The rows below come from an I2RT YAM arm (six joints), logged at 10 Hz.
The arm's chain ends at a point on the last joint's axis. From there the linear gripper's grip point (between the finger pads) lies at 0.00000 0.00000 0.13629 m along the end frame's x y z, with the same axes.
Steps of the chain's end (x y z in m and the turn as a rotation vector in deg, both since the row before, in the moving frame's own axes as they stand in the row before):
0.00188 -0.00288 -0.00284 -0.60 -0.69 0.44
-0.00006 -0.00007 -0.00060 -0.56 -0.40 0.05
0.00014 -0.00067 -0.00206 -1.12 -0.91 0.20
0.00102 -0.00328 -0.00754 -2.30 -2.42 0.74
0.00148 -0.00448 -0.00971 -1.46 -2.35 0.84
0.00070 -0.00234 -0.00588 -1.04 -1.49 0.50
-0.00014 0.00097 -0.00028 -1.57 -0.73 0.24
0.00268 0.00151 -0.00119 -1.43 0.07 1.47
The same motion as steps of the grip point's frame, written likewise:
0.00023 -0.00146 -0.00286 -0.60 -0.69 0.44
-0.00101 0.00126 -0.00061 -0.56 -0.40 0.05
-0.00203 0.00199 -0.00210 -1.12 -0.91 0.20
-0.00477 0.00215 -0.00777 -2.30 -2.42 0.74
-0.00413 -0.00105 -0.00987 -1.46 -2.35 0.84
-0.00285 0.00012 -0.00595 -1.04 -1.49 0.50
-0.00188 0.00470 -0.00034 -1.57 -0.73 0.24
0.00280 0.00491 -0.00123 -1.43 0.07 1.47

